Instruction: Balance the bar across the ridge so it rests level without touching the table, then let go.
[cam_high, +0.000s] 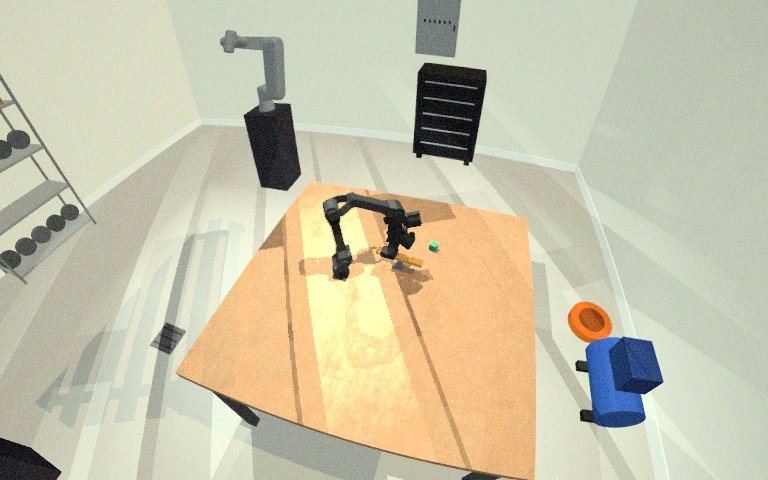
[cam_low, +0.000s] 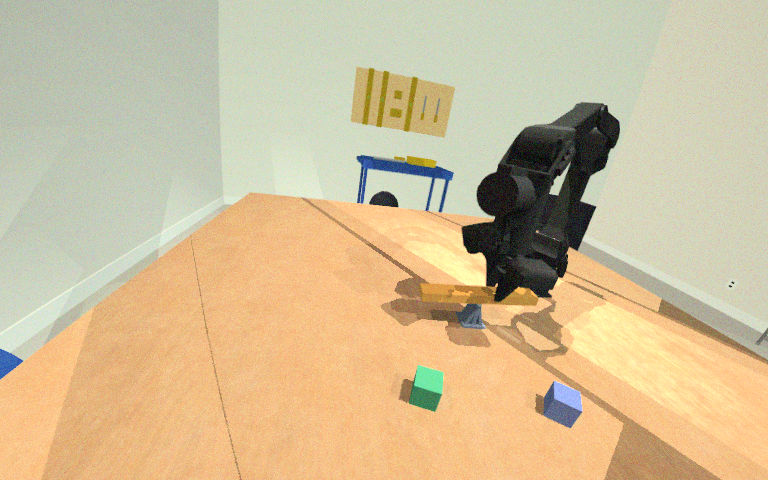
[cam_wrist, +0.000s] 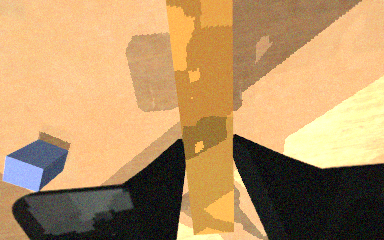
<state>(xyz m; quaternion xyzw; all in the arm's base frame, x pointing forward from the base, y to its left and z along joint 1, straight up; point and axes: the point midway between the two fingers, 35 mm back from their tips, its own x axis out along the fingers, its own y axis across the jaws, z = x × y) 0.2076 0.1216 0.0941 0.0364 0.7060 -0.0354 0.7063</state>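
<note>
My gripper tip is 3 cm short of the yellow bar. Round my gripper tip: green cube: 16 cm ahead, 15 cm to the left, 4 cm below; then lilac cube: 2 cm behind, 18 cm to the left, 4 cm below.
</note>
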